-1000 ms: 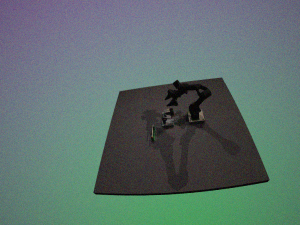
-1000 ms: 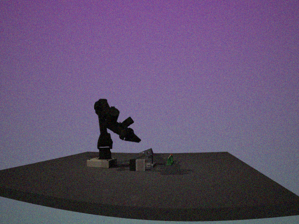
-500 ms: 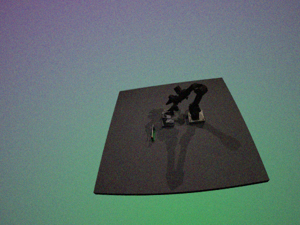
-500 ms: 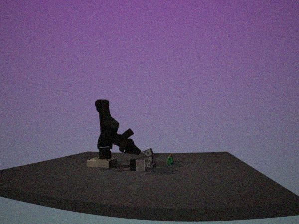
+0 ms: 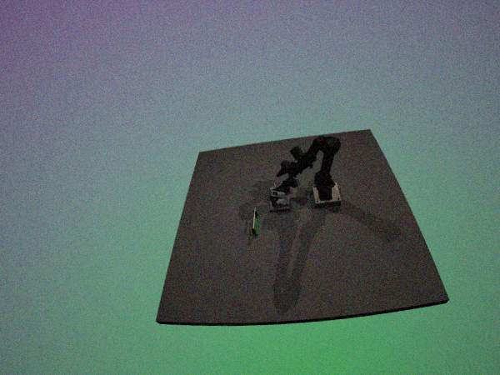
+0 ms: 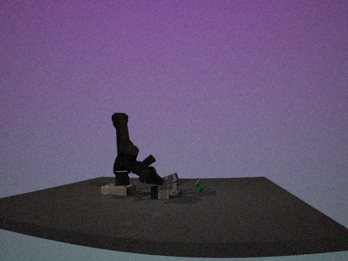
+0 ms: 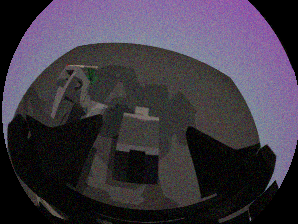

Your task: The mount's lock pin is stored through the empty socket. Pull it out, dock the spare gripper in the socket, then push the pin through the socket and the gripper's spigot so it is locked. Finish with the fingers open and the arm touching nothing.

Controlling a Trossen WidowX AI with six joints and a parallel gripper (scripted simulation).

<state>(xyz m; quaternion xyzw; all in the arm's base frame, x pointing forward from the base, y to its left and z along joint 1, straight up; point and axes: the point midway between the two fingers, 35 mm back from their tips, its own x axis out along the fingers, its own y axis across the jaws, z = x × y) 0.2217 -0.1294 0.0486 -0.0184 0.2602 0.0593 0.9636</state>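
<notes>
The spare gripper lies 40 mm below my gripper tip. Also, from my gripper tip: mount (120 mm to the left, 20 mm below, 10 mm ahead); then green cradle (240 mm to the left, 140 mm ahead, 50 mm below).
</notes>
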